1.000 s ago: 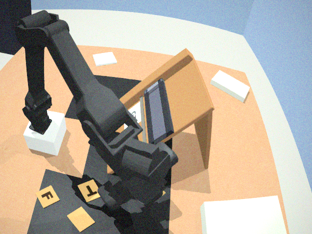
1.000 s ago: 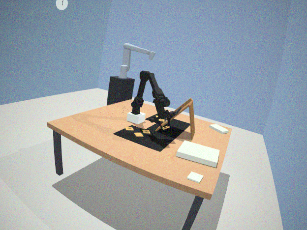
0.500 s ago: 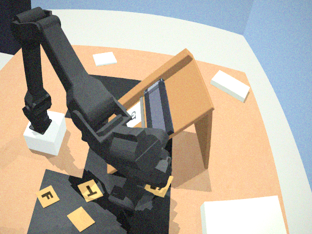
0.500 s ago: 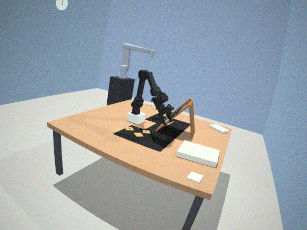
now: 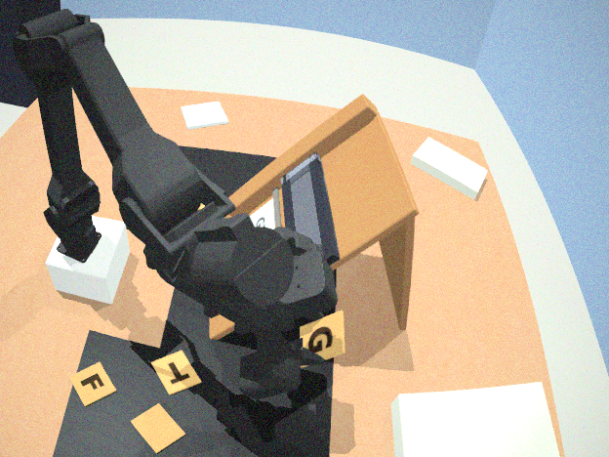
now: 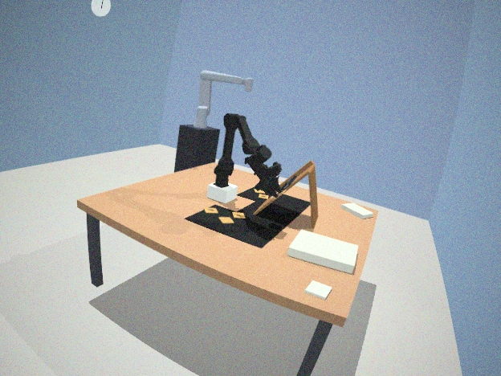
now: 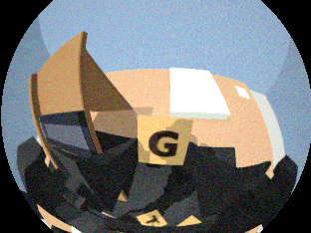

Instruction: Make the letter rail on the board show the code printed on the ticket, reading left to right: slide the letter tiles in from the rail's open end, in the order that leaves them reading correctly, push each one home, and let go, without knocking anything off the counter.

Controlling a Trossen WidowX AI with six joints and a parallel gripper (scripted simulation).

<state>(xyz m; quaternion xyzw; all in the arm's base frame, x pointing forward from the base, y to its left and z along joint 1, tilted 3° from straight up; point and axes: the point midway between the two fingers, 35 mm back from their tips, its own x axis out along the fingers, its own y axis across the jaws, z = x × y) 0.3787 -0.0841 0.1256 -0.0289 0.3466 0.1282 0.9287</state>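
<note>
Now: gripper tip 13 cm past the white ticket, 21 cm to the right of it and 7 cm above it. Also, from my gripper tip: black mat: 21 cm behind, 12 cm to the left, 16 cm below; large white slab: 30 cm ahead, 4 cm to the right, 14 cm below; g tile: right at my gripper tip.
</note>
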